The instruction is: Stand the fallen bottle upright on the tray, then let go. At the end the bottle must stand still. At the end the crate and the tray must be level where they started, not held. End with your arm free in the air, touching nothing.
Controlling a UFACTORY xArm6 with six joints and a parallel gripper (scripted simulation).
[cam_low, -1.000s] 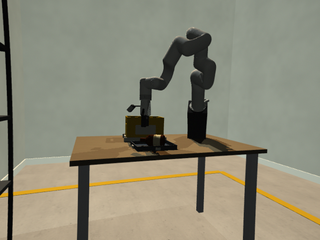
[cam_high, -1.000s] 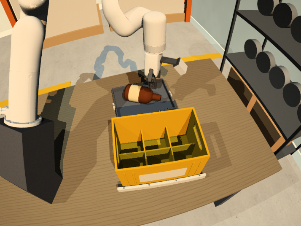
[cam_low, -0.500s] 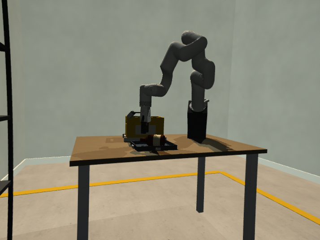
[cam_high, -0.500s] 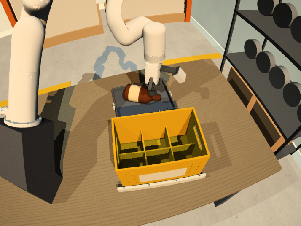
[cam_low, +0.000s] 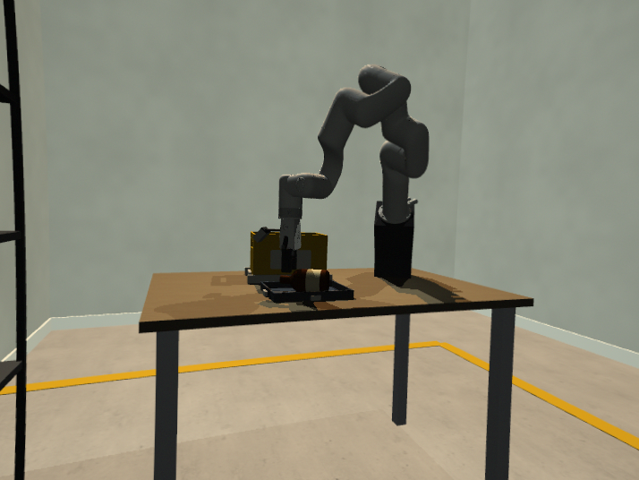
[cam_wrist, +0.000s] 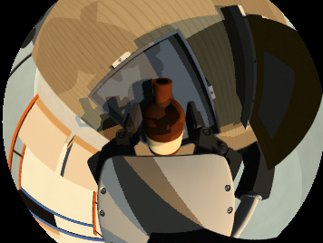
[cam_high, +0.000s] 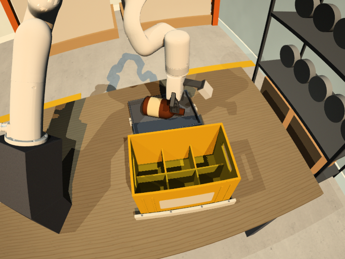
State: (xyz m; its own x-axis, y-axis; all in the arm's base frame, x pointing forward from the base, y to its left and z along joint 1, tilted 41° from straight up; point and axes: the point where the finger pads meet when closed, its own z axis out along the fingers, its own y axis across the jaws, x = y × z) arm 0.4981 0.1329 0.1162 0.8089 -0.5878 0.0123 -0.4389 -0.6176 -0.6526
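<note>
Right now my hand is 40 mm past the brown bottle, 20 mm to the right of it and 40 mm above it. Also, from my hand: dark grey tray: 50 mm behind, 20 mm to the left, 70 mm below; then yellow crate: 60 mm behind, 270 mm to the right.
</note>
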